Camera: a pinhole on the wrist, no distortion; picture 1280 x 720 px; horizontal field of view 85.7 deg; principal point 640.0 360.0 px. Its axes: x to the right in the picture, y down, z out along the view. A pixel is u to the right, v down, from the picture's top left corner.
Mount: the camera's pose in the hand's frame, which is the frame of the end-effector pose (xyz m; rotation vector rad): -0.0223 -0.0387 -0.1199 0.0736 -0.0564 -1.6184
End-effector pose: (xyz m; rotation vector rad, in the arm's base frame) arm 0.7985 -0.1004 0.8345 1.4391 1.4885 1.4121
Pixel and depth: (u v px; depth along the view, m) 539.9 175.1 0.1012
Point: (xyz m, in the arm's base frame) 0.7841 -0.1561 0.8039
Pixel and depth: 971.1 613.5 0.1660
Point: 0.8060 -0.0469 0.7119
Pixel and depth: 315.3 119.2 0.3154
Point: 1.0370 -0.2131 0.8622
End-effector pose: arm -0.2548 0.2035 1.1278 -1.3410 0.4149 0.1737
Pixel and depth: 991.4 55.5 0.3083
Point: -0.3276 0.3498 1.4048
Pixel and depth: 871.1 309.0 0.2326
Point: -0.2489 0.2896 1.2771
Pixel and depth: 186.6 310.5 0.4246
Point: -0.3490 0.5605 0.9925
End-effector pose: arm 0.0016 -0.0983 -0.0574 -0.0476 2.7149 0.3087
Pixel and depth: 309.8 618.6 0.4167
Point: 0.0120 0.1174 -0.3471
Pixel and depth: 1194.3 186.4 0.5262
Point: 0.3890 -0.4622 -0.4129
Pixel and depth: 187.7 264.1 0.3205
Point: 0.1420 0.1111 -0.1662
